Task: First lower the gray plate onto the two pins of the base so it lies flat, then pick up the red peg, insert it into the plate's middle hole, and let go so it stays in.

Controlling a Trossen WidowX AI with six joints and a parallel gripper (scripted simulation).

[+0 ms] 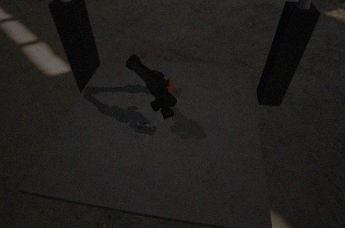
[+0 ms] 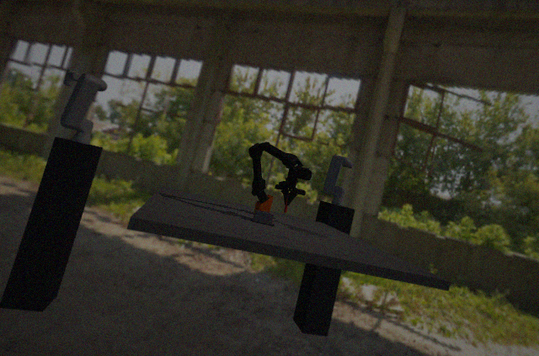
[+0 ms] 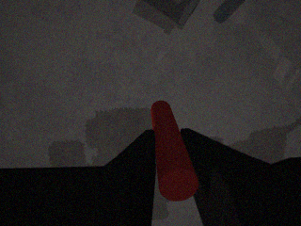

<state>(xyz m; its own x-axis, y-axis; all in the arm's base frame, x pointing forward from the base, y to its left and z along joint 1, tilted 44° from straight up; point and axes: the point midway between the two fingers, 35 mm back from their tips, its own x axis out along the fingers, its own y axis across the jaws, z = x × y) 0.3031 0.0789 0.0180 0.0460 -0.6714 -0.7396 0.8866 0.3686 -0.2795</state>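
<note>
The gray plate lies 12 cm to the right of my gripper tip, 7 cm below it and 3 cm ahead of it. Round my gripper tip: base: 12 cm to the right, 11 cm below, 3 cm ahead; then red peg: right at my gripper tip.
</note>
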